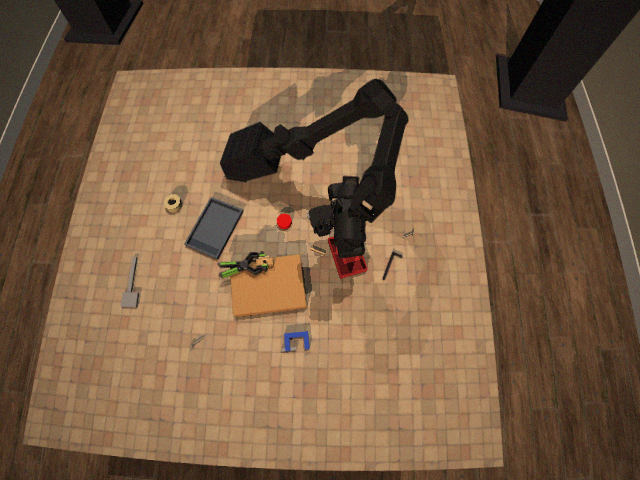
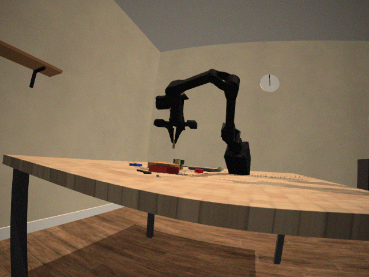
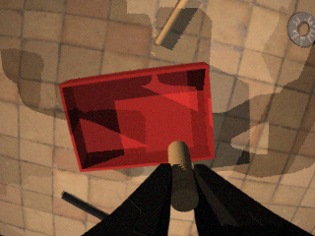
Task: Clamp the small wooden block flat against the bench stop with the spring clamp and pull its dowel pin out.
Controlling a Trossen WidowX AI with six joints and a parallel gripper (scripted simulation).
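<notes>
Right now the red bin is 15 cm below my hand, 2 cm to the left of it and 2 cm ahead of it. Also, from my hand: dowel pin: 4 cm below; small wooden block: 20 cm to the right, 12 cm below, 9 cm ahead; red knob: 18 cm to the right, 15 cm below, 5 cm behind.
</notes>
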